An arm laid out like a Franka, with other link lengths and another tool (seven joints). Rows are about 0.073 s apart.
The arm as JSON. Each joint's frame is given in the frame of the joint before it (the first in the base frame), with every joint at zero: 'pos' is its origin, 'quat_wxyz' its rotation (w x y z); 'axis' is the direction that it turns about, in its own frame. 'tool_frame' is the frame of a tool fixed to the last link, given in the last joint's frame.
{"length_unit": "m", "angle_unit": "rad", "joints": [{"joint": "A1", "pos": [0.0, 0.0, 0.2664], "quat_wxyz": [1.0, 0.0, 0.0, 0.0], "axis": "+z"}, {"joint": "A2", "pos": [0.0, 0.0, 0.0], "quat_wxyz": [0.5, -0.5, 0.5, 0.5], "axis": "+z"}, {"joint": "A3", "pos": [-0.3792, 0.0, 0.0], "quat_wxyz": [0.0, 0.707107, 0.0, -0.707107], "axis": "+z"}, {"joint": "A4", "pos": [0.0, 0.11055, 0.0], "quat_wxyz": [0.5, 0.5, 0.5, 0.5], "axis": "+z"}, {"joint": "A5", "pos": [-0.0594, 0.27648, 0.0], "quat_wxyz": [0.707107, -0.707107, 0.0, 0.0], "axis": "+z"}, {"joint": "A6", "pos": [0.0, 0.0, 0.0], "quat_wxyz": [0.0, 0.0, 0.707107, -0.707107], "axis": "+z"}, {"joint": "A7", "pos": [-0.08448, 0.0, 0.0], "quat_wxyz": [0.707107, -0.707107, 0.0, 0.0], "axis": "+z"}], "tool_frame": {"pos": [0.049, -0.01, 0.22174], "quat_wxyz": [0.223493, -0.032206, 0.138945, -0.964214]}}
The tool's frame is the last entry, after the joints.
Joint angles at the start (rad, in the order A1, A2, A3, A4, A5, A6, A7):
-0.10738, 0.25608, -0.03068, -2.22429, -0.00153, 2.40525, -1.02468
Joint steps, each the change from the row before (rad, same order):
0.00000, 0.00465, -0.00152, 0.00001, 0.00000, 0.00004, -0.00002
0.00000, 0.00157, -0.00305, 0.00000, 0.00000, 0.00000, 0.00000
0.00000, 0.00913, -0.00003, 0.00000, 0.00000, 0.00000, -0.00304
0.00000, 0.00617, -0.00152, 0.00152, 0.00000, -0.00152, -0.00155
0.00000, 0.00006, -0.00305, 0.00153, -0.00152, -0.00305, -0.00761
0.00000, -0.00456, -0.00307, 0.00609, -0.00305, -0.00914, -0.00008
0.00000, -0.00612, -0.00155, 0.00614, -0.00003, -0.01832, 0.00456
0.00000, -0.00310, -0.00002, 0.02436, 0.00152, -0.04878, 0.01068
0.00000, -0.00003, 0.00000, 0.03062, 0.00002, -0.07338, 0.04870
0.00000, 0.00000, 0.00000, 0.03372, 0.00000, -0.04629, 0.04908
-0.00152, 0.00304, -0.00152, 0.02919, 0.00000, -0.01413, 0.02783
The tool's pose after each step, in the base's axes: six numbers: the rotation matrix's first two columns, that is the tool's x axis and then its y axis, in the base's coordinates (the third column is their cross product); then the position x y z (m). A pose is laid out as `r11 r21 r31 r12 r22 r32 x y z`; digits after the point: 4 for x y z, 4 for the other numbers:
0.9054 0.4183 -0.0720 0.4225 -0.8718 0.2478 0.4591 -0.1123 0.1956
0.9066 0.4156 -0.0737 0.4203 -0.8729 0.2476 0.4586 -0.1136 0.1949
0.9046 0.4184 -0.0814 0.4252 -0.8720 0.2427 0.4581 -0.1137 0.1907
0.9040 0.4185 -0.0868 0.4267 -0.8720 0.2397 0.4578 -0.1144 0.1881
0.9014 0.4237 -0.0888 0.4322 -0.8693 0.2396 0.4577 -0.1161 0.1884
0.9017 0.4230 -0.0889 0.4315 -0.8689 0.2425 0.4582 -0.1179 0.1919
0.9038 0.4174 -0.0942 0.4276 -0.8716 0.2398 0.4566 -0.1184 0.1955
0.9067 0.4066 -0.1120 0.4217 -0.8775 0.2284 0.4551 -0.1178 0.2013
0.9199 0.3618 -0.1513 0.3877 -0.8971 0.2119 0.4485 -0.1159 0.2071
0.9343 0.3156 -0.1656 0.3464 -0.9135 0.2133 0.4491 -0.1149 0.2150
0.9453 0.2860 -0.1570 0.3161 -0.9220 0.2237 0.4555 -0.1166 0.2210

